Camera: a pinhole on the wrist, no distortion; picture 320 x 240 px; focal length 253.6 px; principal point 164.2 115.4 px. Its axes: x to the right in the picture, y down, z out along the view. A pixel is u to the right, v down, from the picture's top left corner.
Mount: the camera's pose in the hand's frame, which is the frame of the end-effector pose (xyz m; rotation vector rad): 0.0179 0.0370 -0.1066 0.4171 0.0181 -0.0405
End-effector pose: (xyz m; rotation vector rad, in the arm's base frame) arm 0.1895 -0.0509 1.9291 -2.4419 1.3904 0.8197
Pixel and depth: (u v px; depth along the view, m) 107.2 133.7 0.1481
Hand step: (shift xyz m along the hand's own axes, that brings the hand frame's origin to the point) -0.0135 -0.0121 0.0340
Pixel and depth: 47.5 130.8 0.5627
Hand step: -0.2341 -0.1507 0.4283
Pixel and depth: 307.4 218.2 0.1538
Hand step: 0.1088 0.0285 0.0570
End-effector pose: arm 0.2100 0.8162 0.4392 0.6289 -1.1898 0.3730
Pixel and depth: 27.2 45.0 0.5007
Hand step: -0.2537 -0.2833 0.3019
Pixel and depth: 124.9 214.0 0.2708
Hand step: -0.0170 0.0249 0.1846
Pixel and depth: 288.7 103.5 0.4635
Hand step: 0.2486 -0.1788 0.3024
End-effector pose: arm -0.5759 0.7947 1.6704 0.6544 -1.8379 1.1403
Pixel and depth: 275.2 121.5 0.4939
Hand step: 0.2389 -0.1600 0.3441
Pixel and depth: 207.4 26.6 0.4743
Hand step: 0.0959 -0.3098 0.2577
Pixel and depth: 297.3 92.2 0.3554
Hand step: 0.2061 -0.1434 0.2003
